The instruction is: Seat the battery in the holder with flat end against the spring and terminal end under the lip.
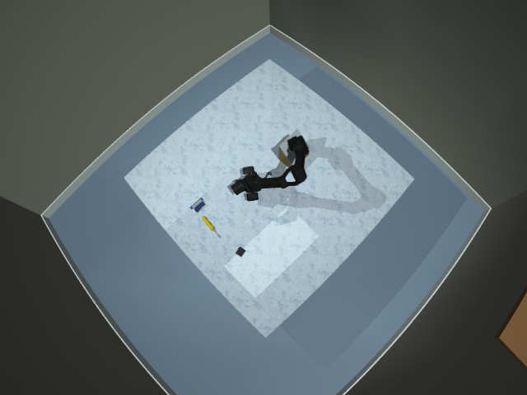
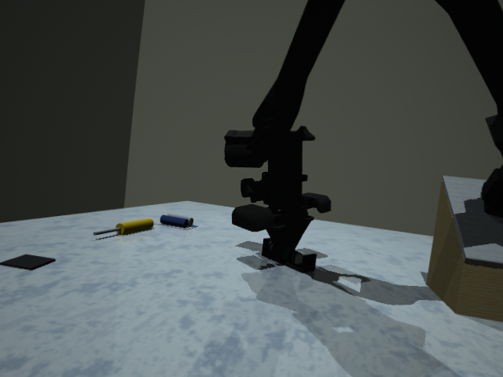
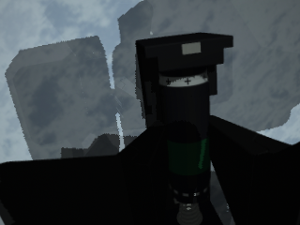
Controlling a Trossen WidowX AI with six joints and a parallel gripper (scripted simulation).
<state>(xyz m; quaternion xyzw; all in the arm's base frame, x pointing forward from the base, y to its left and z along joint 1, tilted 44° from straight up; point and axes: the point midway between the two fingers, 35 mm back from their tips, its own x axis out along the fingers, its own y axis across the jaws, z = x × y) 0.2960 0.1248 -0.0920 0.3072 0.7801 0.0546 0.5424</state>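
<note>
My gripper tip is now 10 mm below the battery. The rest, counted from my gripper tip: yellow-handled screwdriver 320 mm ahead, 70 mm to the left.
</note>
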